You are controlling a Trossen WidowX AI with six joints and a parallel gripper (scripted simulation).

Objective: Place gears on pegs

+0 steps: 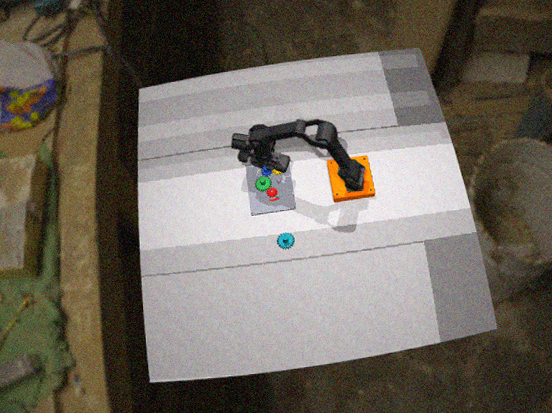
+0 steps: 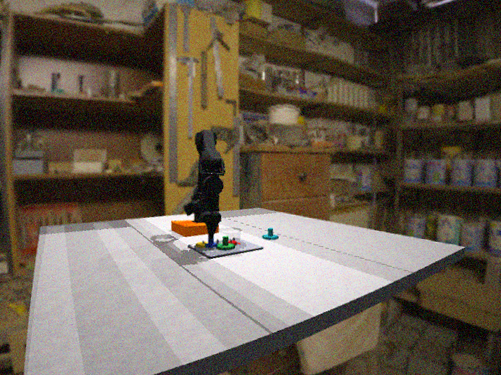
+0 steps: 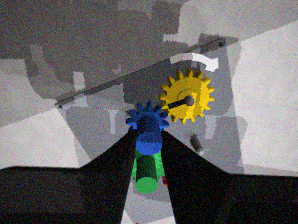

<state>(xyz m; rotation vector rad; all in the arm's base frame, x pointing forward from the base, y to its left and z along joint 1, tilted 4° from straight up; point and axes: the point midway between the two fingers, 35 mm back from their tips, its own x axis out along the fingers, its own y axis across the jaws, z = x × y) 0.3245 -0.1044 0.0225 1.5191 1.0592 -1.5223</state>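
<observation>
My gripper tip is 1 cm above the blue gear. Round my gripper tip: white arrow (6 cm behind, 4 cm to the right, 4 cm below); then yellow gear (4 cm behind, 3 cm below, 1 cm to the right); then green gear (5 cm to the left, 2 cm below, 2 cm ahead).
</observation>
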